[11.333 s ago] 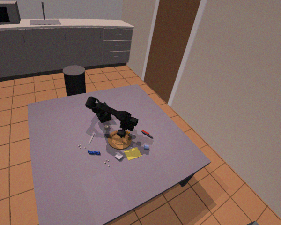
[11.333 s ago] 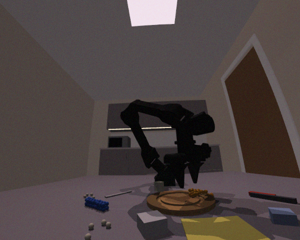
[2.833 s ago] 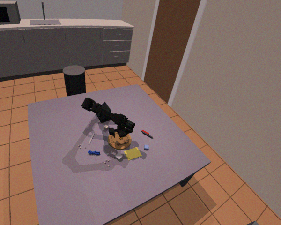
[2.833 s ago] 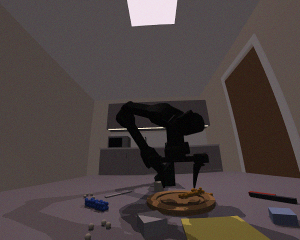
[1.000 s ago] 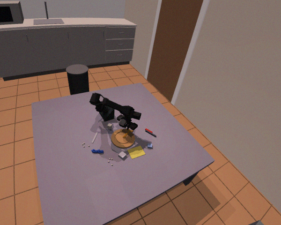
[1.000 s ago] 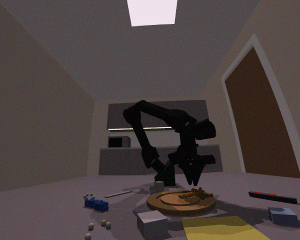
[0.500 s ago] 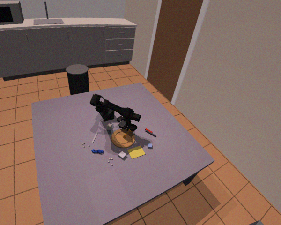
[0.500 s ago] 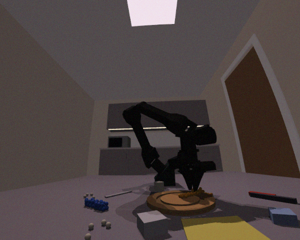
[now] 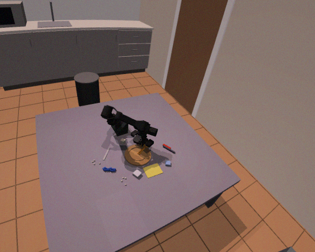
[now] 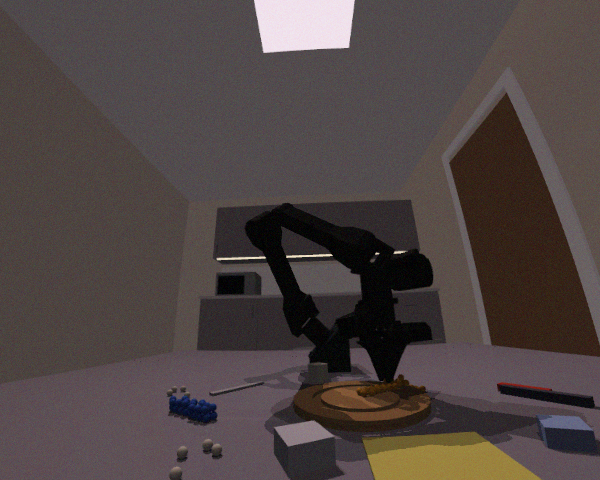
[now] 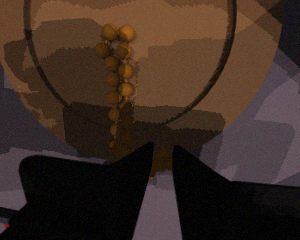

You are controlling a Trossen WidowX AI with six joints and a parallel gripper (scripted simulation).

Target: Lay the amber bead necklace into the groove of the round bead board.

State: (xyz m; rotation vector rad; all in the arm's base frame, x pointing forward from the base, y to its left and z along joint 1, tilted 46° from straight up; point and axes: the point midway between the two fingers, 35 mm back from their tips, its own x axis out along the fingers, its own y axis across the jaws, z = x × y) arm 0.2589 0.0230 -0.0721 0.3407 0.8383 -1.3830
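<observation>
My gripper tip is 6 cm short of the round wooden bead board, 6 cm to the left of it and 1 cm above it. Also, from my gripper tip: blue block (24 cm ahead, 9 cm to the left, 1 cm below); then red-and-black tool (11 cm ahead, 18 cm to the left, 1 cm below); then yellow pad (23 cm ahead, 4 cm to the right, 1 cm below).
</observation>
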